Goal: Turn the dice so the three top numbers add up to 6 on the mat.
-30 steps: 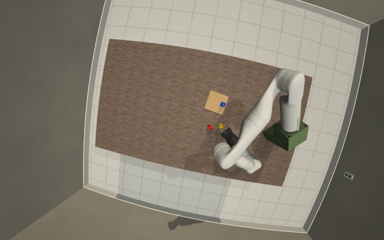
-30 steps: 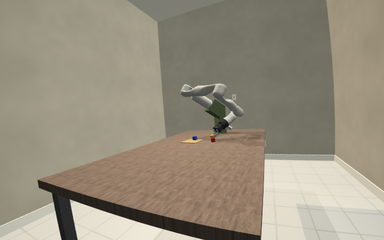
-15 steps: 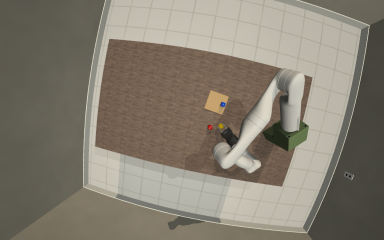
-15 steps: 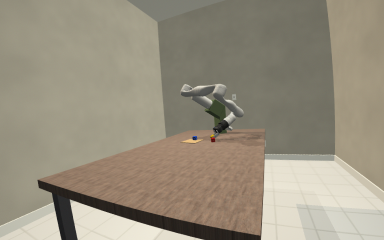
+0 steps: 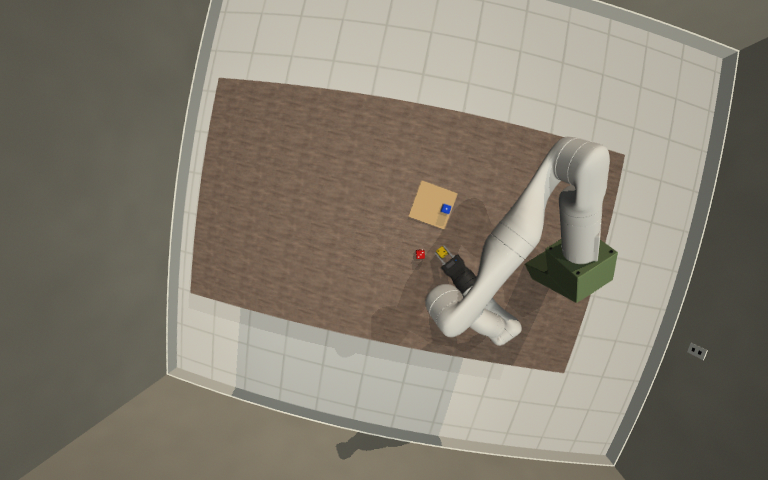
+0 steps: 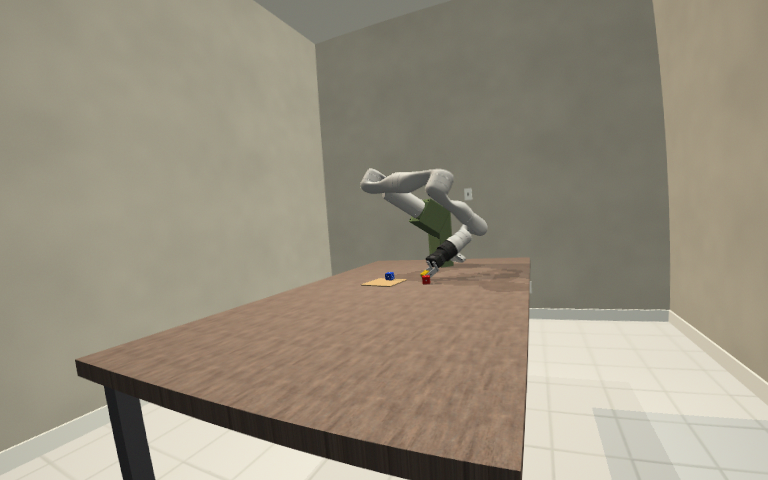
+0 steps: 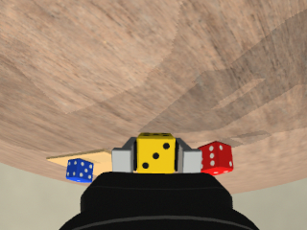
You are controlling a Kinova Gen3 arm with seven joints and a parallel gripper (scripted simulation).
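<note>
The yellow die lies right at my hand. Round my hand: blue die (160 mm to the right, 10 mm behind); then tan mat (170 mm to the right, 40 mm ahead, 20 mm below); then red die (80 mm ahead, 10 mm to the left, 10 mm below).
</note>
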